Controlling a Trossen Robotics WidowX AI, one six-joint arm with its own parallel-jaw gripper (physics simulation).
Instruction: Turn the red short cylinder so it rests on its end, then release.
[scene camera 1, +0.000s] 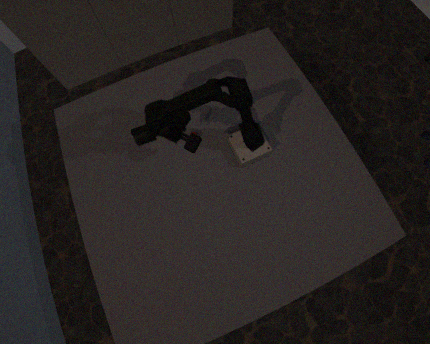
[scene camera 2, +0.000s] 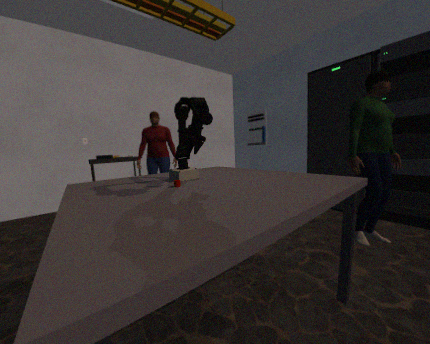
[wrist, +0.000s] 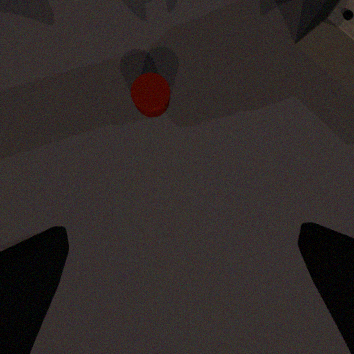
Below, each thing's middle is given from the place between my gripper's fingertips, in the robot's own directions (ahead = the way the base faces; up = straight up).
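Scene:
Measuring from the red short cylinder (wrist: 150, 92), I find my hand 5 cm to the left of it, 7 cm past it and 15 cm above it.

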